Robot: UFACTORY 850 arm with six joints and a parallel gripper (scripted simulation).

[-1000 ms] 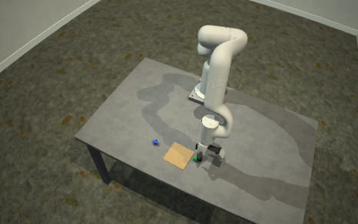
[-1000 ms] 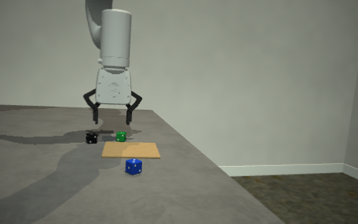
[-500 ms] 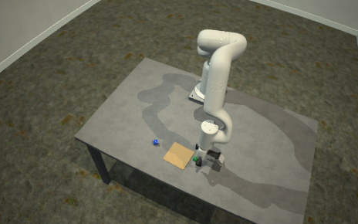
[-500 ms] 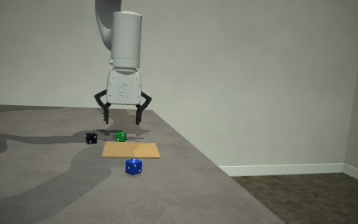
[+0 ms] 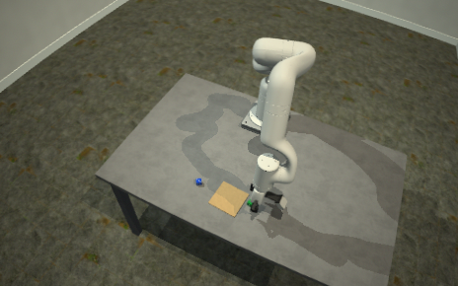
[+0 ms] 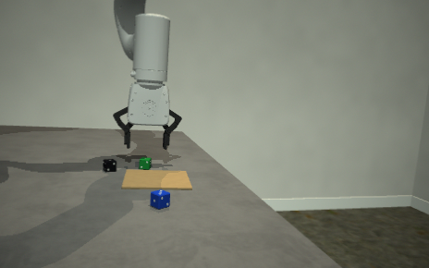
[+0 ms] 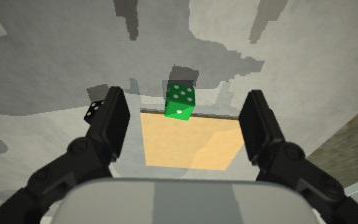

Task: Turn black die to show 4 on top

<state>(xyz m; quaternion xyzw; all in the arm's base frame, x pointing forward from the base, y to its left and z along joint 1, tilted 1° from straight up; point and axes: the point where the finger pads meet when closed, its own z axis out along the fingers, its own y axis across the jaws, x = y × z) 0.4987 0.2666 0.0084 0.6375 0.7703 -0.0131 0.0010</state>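
The green die is 30 mm to the right of my hand and 40 mm below it. Also, from my hand: blue die (60 mm ahead, 290 mm to the right, 40 mm below); then black die (80 mm behind, 70 mm to the right, 40 mm below); then tan mat (40 mm ahead, 130 mm to the right, 50 mm below).
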